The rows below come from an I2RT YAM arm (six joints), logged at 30 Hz.
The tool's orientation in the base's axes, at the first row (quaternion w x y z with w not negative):
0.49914, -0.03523, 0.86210, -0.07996
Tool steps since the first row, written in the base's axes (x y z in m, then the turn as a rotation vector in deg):
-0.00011, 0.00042, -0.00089, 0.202, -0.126, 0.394
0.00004, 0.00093, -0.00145, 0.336, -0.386, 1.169
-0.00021, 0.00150, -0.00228, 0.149, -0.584, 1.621
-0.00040, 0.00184, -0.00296, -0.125, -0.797, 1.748
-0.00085, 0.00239, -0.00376, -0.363, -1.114, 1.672
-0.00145, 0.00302, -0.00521, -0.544, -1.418, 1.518
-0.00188, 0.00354, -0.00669, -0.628, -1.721, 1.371
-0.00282, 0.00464, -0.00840, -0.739, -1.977, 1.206
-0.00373, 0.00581, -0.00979, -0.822, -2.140, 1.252
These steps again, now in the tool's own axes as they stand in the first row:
0.00076, 0.00057, 0.00030, -0.420, -0.188, -0.005
0.00109, 0.00117, 0.00065, -1.113, -0.576, -0.241
0.00184, 0.00187, 0.00078, -1.378, -0.853, -0.604
0.00247, 0.00232, 0.00091, -1.320, -1.090, -0.881
0.00330, 0.00299, 0.00086, -1.092, -1.393, -1.018
0.00475, 0.00385, 0.00098, -0.827, -1.669, -1.068
0.00616, 0.00461, 0.00128, -0.617, -1.944, -1.038
0.00794, 0.00597, 0.00119, -0.384, -2.170, -1.027
0.00942, 0.00734, 0.00096, -0.359, -2.340, -1.104

